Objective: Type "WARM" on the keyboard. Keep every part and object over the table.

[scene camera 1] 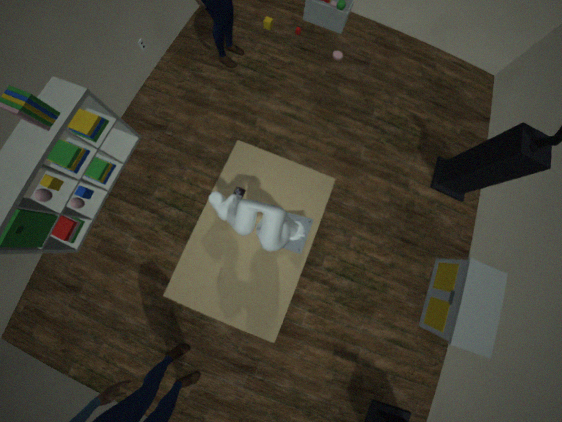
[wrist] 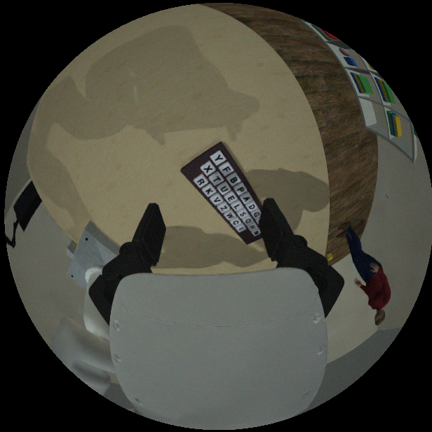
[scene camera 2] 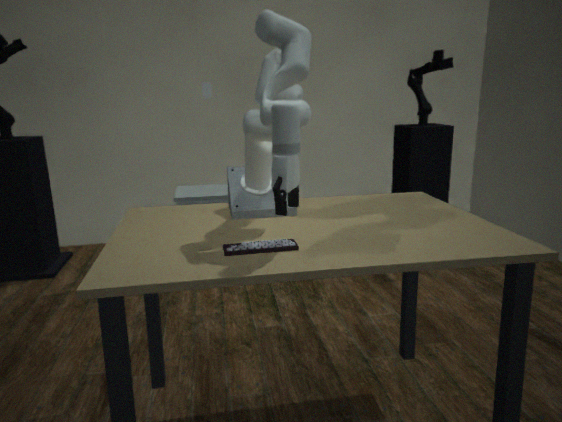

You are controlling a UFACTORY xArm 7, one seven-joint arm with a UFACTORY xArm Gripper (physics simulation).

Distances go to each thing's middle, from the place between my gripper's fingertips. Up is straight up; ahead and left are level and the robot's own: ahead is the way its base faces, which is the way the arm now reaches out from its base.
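The keyboard [scene camera 2: 277, 245] is 100 mm below my hand, and it's 80 mm to the right of my hand.
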